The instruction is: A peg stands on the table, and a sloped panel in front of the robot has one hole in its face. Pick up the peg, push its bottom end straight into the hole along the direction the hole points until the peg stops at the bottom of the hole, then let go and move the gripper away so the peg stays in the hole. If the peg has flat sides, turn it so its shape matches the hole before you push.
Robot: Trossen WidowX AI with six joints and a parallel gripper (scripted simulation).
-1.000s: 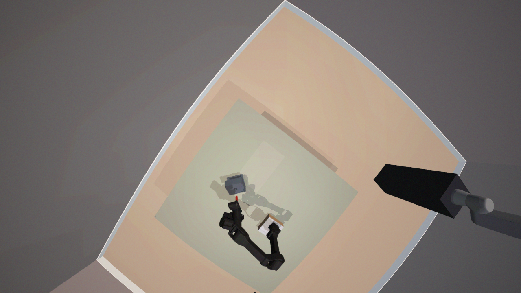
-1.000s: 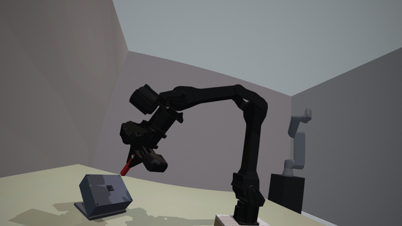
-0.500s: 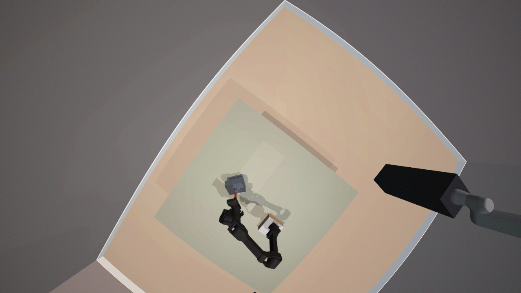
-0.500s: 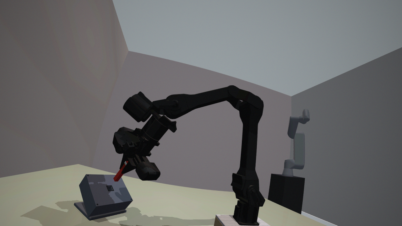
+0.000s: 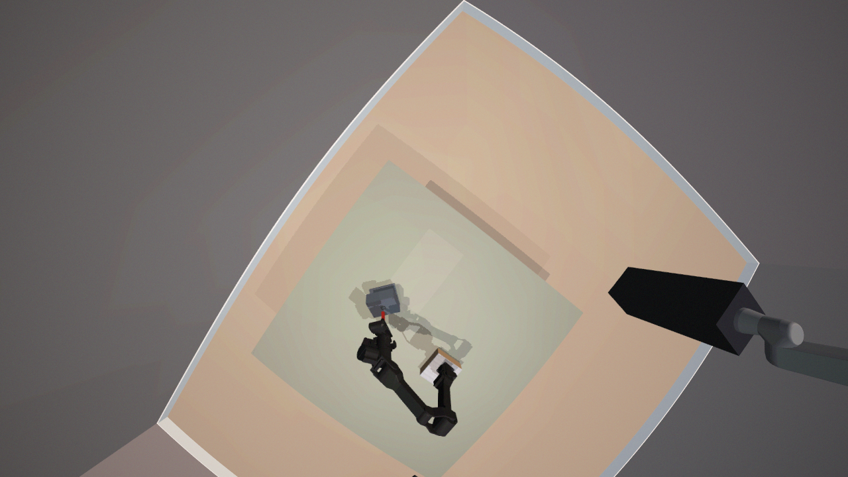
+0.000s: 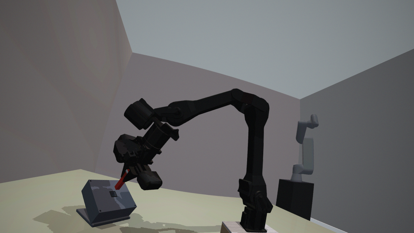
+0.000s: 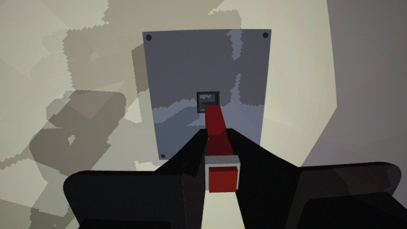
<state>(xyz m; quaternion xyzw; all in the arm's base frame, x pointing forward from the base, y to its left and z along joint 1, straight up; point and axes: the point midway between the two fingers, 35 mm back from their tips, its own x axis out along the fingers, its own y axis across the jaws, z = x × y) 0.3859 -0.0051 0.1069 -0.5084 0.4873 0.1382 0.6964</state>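
The grey sloped panel is 80 mm below my gripper tip, 40 mm ahead of it and 30 mm to the right of it. Also, from my gripper tip: square peg (10 mm behind, 10 mm above).
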